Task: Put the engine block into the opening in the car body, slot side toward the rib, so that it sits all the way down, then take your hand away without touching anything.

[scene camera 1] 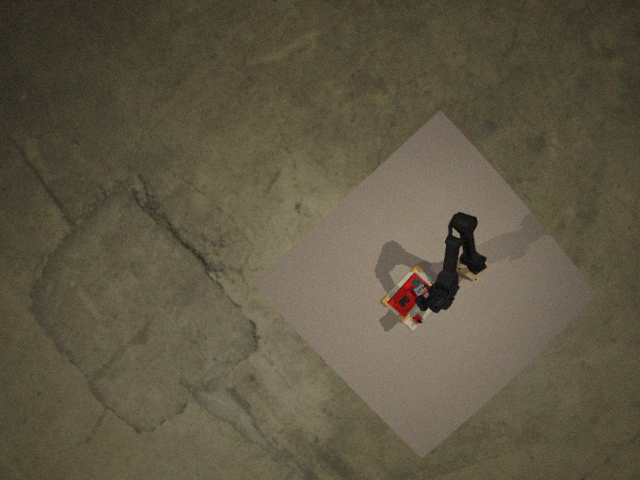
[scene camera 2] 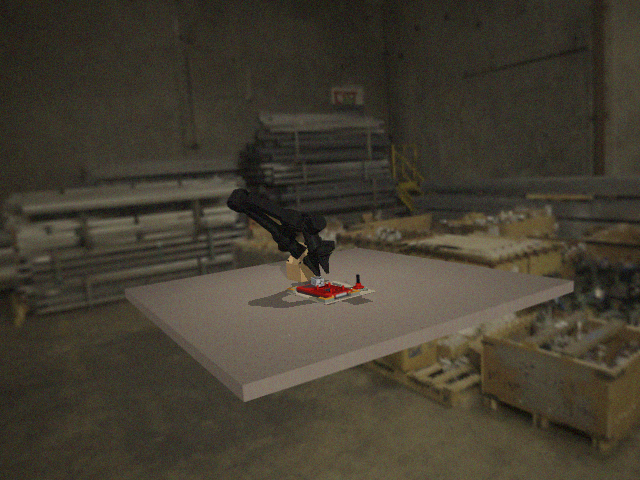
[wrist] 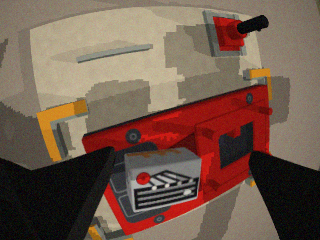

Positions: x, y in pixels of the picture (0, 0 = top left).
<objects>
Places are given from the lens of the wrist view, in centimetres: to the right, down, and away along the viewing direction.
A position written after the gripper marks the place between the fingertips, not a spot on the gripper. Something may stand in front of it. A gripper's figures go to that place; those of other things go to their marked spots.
gripper (wrist: 185, 157): 2, 2, 10
red car body (wrist: 223, 130): 6, 1, 15
grey engine block (wrist: 155, 179): 0, 4, 10
cream base plate (wrist: 91, 71): -5, -4, 12
The marked spots on the cream base plate and the grey engine block are 10 cm apart.
</objects>
